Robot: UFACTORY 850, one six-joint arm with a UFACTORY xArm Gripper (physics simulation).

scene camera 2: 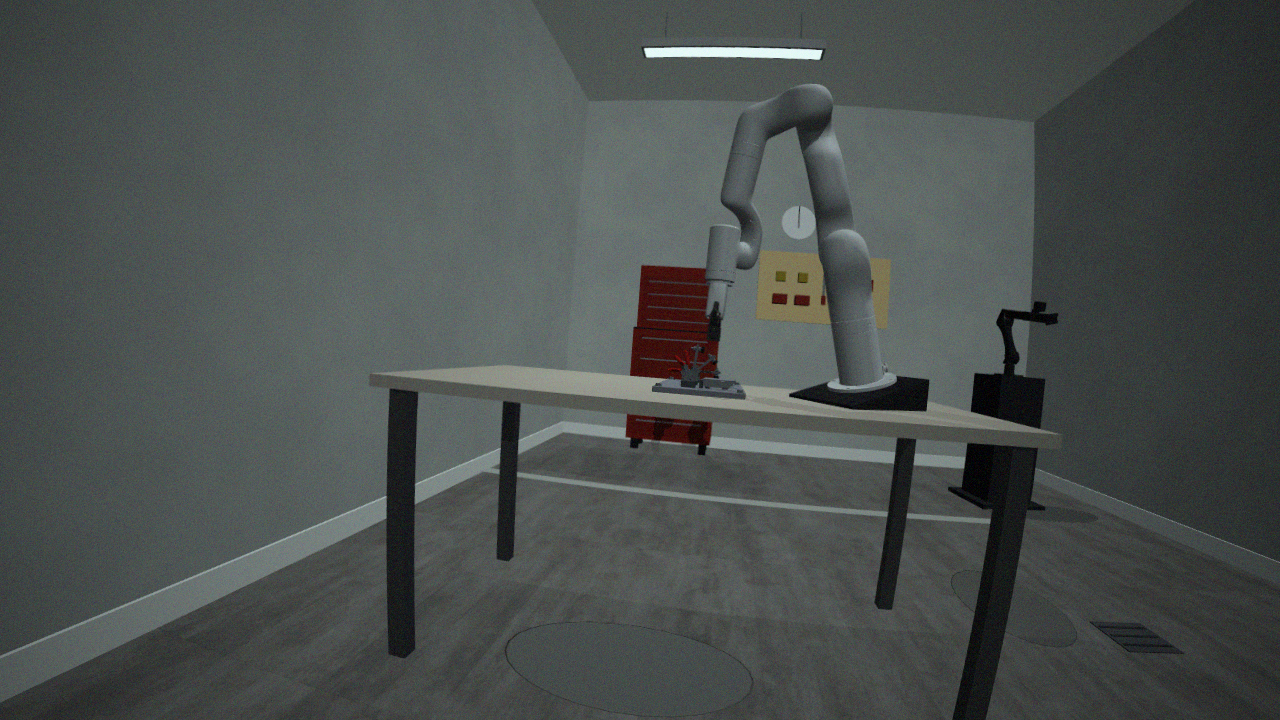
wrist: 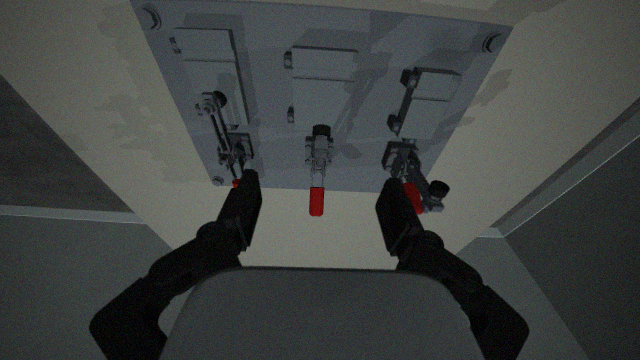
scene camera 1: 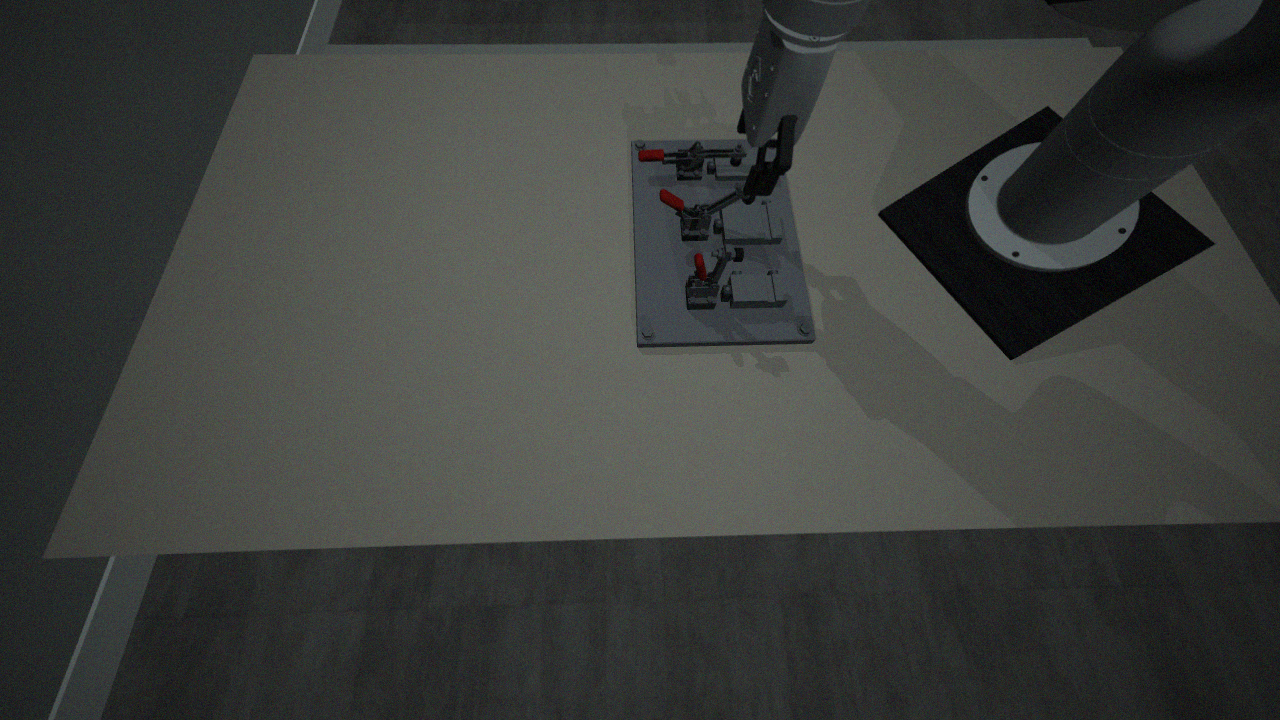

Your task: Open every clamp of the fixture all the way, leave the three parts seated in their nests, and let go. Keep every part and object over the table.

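The grey fixture plate [scene camera 1: 662, 268] [scene camera 2: 666, 388] [wrist: 277, 162] carries three red-handled clamps. The far clamp [scene camera 1: 689, 165] [wrist: 237, 147] has its handle low and its arm lying out over its part [scene camera 1: 729, 168] [wrist: 207, 47]. The middle clamp [scene camera 1: 694, 223] [wrist: 319, 150] has its arm raised partway near its part [scene camera 1: 750, 222] [wrist: 322, 95]. The near clamp [scene camera 1: 701, 293] [wrist: 400, 155] has its arm raised higher, clear of its part [scene camera 1: 754, 289] [wrist: 430, 110]. The parts appear seated. My gripper [scene camera 1: 760, 181] [scene camera 2: 714, 335] [wrist: 321, 188] is open and empty above the middle clamp; a finger hides most of the far handle in the wrist view.
The fixture stands on the pale table [scene camera 1: 402, 313] [scene camera 2: 537, 383]. My arm's black base plate [scene camera 1: 1011, 331] [scene camera 2: 911, 394] is to its right. A red tool cabinet [scene camera 2: 671, 300] and a black pedestal with a small arm [scene camera 2: 1006, 420] stand beyond the table.
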